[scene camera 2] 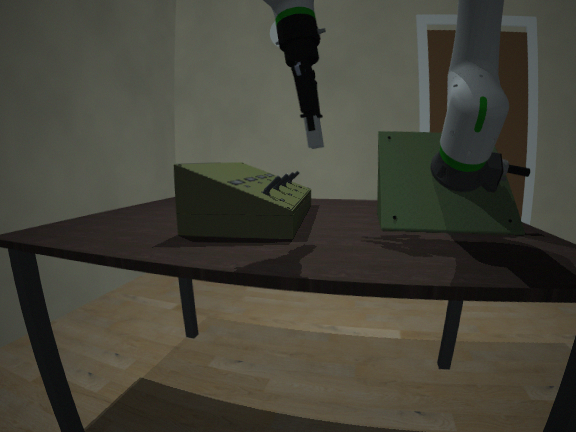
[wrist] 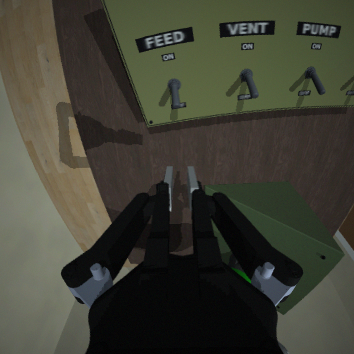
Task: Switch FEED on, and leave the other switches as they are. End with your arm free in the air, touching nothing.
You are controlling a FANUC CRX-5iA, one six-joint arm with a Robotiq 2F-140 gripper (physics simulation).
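Where they show: gripper, fingertip midpoint: (scene camera 2: 316, 147) (wrist: 179, 175); arm's base at its link origin: (scene camera 2: 457, 170).
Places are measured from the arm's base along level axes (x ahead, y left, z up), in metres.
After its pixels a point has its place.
The olive switch box (scene camera 2: 220, 217) @(x 0.506, y 0.345, z -0.097 m) (wrist: 210, 70) @(x 0.468, y 0.199, z -0.049 m) has a sloping face with a row of levers. The FEED switch (wrist: 174, 93) @(x 0.428, y 0.253, z -0.027 m) has its lever down toward its OFF label. The VENT switch (wrist: 251, 84) @(x 0.454, y 0.138, z -0.026 m) and the PUMP switch (wrist: 315, 81) @(x 0.482, y 0.024, z -0.030 m) also have their levers toward OFF. At the right edge of the wrist view part of another OFF label shows, its lever cut off. My gripper (scene camera 2: 315, 147) @(x 0.329, y 0.235, z 0.048 m) (wrist: 179, 175) @(x 0.329, y 0.235, z 0.048 m) is shut, with a narrow gap and nothing between its fingertips. It hangs in the air above the box's lever side, apart from the levers.
A larger green box (scene camera 2: 407, 185) @(x 0.135, y 0.062, z -0.041 m) (wrist: 300, 220) @(x 0.220, y -0.032, z 0.015 m) stands on the dark table (scene camera 2: 335, 260) @(x 0.242, y 0.411, z -0.141 m) (wrist: 210, 145) @(x 0.306, y 0.166, z -0.141 m), to the right in the scene view. A white arm section (scene camera 2: 475, 107) @(x -0.003, y 0.204, z 0.134 m) hangs in front of it. A door (scene camera 2: 515, 110) is in the back wall.
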